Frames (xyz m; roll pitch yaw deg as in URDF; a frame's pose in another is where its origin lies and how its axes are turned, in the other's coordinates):
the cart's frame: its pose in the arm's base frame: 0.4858 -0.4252 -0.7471 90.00 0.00 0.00
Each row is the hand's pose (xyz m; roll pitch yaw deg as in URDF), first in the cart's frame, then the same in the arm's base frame.
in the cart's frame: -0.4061 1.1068 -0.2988 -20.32 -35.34 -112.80
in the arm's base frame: 0.0797 -0.1264 0.3597 -56.33 48.76 -118.66
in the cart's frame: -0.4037 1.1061 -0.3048 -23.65 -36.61 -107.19
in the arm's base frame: 0.0821 -0.1204 0.3590 -51.07 50.07 -111.69
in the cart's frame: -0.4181 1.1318 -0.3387 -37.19 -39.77 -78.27
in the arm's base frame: 0.0677 -0.0865 0.3847 -19.21 48.81 -76.27
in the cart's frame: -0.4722 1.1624 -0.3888 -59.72 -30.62 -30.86
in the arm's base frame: 0.0136 -0.0364 0.4153 13.35 26.19 -34.59
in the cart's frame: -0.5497 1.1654 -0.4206 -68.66 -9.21 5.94
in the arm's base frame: -0.0639 -0.0046 0.4183 22.29 -5.86 -9.26
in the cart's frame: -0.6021 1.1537 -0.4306 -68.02 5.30 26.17
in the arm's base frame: -0.1163 0.0054 0.4066 19.38 -26.05 5.90
